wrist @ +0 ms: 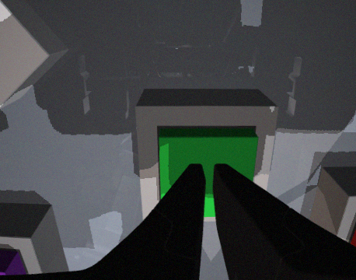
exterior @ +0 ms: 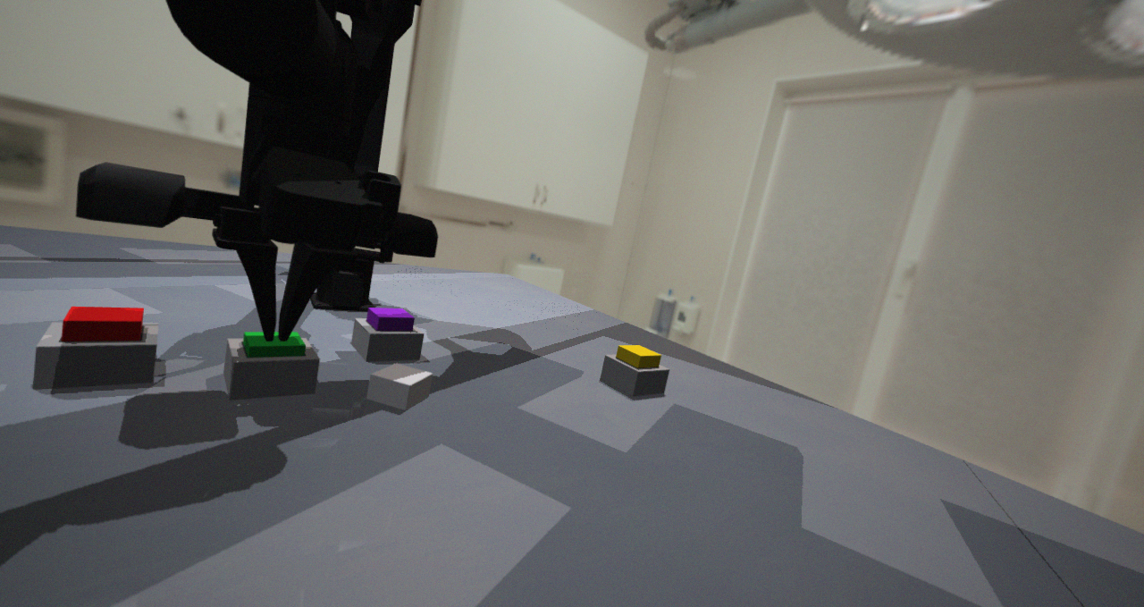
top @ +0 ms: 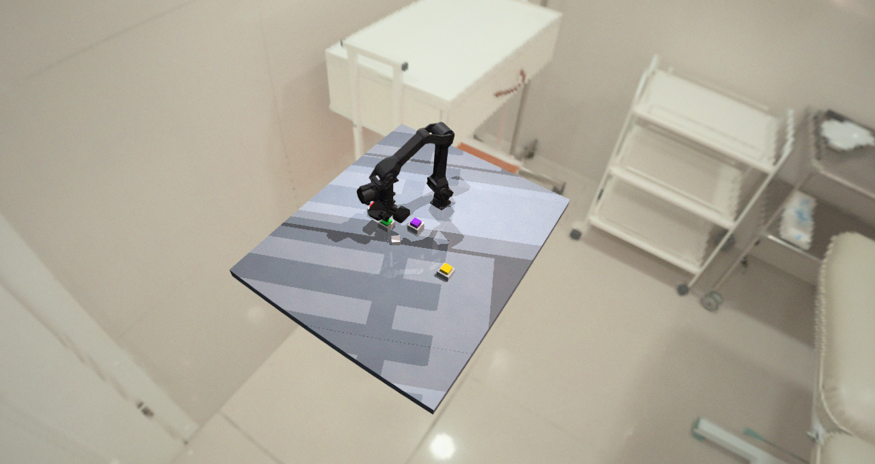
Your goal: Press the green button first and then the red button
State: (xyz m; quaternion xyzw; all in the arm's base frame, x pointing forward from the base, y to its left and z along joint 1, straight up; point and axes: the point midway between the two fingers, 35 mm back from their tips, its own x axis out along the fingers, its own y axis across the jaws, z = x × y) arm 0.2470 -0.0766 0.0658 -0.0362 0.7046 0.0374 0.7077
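My gripper tip is now 10 mm above the green button. The rest, counted from my gripper tip: purple button: 90 mm to the left, 70 mm behind; then red button: 90 mm to the right, 30 mm behind; then white block: 80 mm to the left, 30 mm ahead, 20 mm below.
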